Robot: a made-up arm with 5 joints. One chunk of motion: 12 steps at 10 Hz.
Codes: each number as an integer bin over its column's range. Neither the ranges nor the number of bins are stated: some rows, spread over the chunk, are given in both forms.
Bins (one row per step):
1: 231 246 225 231 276
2: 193 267 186 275 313
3: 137 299 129 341 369
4: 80 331 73 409 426
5: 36 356 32 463 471
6: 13 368 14 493 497
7: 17 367 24 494 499
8: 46 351 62 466 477
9: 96 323 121 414 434
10: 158 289 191 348 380
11: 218 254 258 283 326
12: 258 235 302 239 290
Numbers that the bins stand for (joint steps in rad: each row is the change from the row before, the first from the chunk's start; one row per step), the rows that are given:
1: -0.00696 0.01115 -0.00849 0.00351 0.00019
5: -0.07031 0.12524 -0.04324 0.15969 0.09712
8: -0.06706 0.12005 -0.03784 0.16171 0.10010
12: 0.00181 -0.00026 0.00537 0.00889 0.00715
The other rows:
2: -0.01930 0.03293 -0.01551 0.03313 0.01858
3: -0.03750 0.06612 -0.02577 0.07756 0.04642
4: -0.05601 0.09931 -0.03586 0.12333 0.07475
6: -0.07778 0.13768 -0.04648 0.17988 0.11004
7: -0.07648 0.13665 -0.04468 0.18056 0.11104
9: -0.05081 0.09101 -0.02722 0.12670 0.07873
10: -0.03067 0.05575 -0.01461 0.08227 0.05188
11: -0.01118 0.01944 -0.00255 0.03851 0.02504

